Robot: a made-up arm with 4 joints.
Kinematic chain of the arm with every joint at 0, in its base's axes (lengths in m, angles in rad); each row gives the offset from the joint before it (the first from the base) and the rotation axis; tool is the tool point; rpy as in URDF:
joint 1: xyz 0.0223 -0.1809 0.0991 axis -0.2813 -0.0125 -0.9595
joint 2: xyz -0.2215 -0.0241 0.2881 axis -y
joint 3: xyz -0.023 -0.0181 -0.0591 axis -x
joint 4: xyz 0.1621 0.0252 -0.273 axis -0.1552 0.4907 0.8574
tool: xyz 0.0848 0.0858 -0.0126 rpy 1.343 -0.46 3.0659
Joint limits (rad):
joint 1: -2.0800..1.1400
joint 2: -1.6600..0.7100
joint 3: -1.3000..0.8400
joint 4: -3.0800..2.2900
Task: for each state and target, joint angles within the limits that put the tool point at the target. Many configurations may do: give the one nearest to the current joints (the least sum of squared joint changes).
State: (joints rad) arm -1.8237 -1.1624 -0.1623 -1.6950
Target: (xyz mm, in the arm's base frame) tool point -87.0 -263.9 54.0
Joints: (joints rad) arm -1.2895 -0.4826 -0.5354 -1.1997
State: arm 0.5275 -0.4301 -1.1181 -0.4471
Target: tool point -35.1 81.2 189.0
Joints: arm 0.0683 -0.6108 -1.1671 -0.0992
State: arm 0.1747 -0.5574 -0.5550 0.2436
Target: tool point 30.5 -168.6 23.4
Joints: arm 0.3659 0.0261 0.1821 0.1195
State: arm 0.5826 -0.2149 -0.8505 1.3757
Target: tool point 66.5 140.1 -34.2
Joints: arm 1.1400 -0.6120 -0.3887 0.8214
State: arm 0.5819 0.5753 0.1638 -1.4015
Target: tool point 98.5 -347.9 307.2
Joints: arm 0.1640 0.5150 0.5496 -1.2632
